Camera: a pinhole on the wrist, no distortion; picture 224 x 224 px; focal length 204.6 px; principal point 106.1 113.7 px. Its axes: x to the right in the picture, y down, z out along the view. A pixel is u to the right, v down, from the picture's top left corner.
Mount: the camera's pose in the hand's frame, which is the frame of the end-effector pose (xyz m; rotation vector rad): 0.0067 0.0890 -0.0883 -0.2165 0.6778 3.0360
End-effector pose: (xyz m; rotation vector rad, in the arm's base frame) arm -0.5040 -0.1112 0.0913 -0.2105 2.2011 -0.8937
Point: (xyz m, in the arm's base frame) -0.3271 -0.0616 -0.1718
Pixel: 80 116
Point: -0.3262 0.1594 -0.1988
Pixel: outside the picture
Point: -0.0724 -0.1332 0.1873
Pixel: outside the picture
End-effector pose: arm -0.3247 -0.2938 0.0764 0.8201 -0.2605 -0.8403
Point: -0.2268 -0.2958 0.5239
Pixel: 76 55
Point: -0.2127 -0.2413 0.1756
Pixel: 42 40
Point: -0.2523 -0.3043 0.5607
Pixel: 82 65
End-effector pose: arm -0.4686 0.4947 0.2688 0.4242 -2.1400 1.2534
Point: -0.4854 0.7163 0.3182
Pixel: behind the camera
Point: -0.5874 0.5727 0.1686
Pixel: 46 55
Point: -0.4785 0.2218 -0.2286
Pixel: 202 162
